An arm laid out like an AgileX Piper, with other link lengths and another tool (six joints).
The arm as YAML. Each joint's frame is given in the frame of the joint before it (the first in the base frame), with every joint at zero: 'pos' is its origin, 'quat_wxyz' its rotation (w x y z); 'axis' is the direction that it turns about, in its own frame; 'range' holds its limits. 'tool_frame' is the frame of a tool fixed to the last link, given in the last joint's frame.
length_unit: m
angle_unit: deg
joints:
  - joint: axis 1
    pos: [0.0, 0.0, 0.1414]
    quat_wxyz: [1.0, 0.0, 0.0, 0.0]
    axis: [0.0, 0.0, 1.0]
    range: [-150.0, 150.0]
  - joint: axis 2
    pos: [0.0, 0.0, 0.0]
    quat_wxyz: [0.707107, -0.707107, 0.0, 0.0]
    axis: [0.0, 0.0, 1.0]
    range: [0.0, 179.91]
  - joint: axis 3
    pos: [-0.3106, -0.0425, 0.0]
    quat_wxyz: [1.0, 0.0, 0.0, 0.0]
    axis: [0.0, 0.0, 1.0]
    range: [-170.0, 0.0]
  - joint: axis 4
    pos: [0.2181, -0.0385, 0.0]
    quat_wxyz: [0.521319, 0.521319, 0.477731, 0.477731]
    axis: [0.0, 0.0, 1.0]
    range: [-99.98, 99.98]
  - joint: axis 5
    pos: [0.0, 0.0, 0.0]
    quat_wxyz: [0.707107, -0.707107, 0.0, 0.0]
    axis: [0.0, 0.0, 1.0]
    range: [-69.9, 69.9]
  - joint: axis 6
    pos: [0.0, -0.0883, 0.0]
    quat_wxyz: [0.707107, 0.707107, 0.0, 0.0]
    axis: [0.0, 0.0, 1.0]
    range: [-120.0, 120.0]
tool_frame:
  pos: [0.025, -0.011, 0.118]
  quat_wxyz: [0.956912, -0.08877, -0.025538, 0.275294]
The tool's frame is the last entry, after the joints.
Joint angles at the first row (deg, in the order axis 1, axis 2, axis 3, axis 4, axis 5, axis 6):
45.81, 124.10, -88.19, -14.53, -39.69, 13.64
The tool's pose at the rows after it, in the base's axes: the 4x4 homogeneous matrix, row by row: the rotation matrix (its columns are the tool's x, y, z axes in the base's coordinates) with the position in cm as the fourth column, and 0 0 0 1 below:
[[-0.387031 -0.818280 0.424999 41.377], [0.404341 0.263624 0.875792 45.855], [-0.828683 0.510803 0.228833 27.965], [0 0 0 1]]
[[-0.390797 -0.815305 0.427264 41.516], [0.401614 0.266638 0.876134 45.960], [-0.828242 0.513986 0.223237 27.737], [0 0 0 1]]
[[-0.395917 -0.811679 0.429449 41.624], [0.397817 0.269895 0.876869 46.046], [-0.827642 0.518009 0.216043 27.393], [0 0 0 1]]
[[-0.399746 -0.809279 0.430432 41.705], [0.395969 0.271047 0.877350 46.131], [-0.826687 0.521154 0.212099 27.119], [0 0 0 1]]
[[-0.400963 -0.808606 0.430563 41.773], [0.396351 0.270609 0.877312 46.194], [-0.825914 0.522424 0.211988 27.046], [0 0 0 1]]
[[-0.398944 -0.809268 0.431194 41.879], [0.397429 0.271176 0.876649 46.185], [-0.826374 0.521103 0.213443 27.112], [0 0 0 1]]
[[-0.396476 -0.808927 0.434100 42.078], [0.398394 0.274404 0.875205 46.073], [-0.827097 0.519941 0.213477 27.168], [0 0 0 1]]
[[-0.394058 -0.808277 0.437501 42.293], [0.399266 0.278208 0.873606 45.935], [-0.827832 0.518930 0.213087 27.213], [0 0 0 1]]
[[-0.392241 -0.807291 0.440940 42.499], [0.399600 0.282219 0.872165 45.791], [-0.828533 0.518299 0.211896 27.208], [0 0 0 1]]
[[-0.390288 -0.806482 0.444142 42.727], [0.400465 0.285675 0.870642 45.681], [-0.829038 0.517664 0.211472 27.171], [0 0 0 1]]
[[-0.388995 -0.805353 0.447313 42.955], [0.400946 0.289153 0.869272 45.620], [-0.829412 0.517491 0.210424 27.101], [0 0 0 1]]
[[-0.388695 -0.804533 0.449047 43.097], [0.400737 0.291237 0.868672 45.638], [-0.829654 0.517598 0.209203 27.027], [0 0 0 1]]
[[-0.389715 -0.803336 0.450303 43.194], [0.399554 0.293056 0.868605 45.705], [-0.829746 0.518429 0.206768 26.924], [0 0 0 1]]
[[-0.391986 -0.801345 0.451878 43.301], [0.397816 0.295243 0.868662 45.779], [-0.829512 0.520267 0.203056 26.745], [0 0 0 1]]
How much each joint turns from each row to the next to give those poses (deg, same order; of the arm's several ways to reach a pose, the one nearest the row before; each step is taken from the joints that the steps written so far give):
0.00, 0.35, -0.60, -0.02, 0.49, 0.14
0.00, 0.37, -0.48, -0.02, 0.47, 0.14
0.00, 0.38, -0.28, -0.03, 0.36, 0.14
0.00, 0.35, -0.21, -0.02, 0.12, 0.14
-0.01, 0.21, -0.27, -0.04, 0.06, 0.13
-0.08, 0.09, -0.26, -0.06, 0.08, 0.01
-0.20, 0.05, -0.24, -0.06, 0.17, 0.00
-0.23, 0.04, -0.22, -0.06, 0.18, 0.00
-0.22, 0.04, -0.14, -0.06, 0.15, 0.00
-0.22, 0.16, -0.24, -0.04, 0.10, 0.00
-0.18, 0.23, -0.34, -0.02, 0.17, 0.00
-0.07, 0.24, -0.35, 0.00, 0.19, 0.00
0.01, 0.24, -0.37, 0.00, 0.27, 0.02
-0.01, 0.30, -0.36, 0.00, 0.30, 0.07

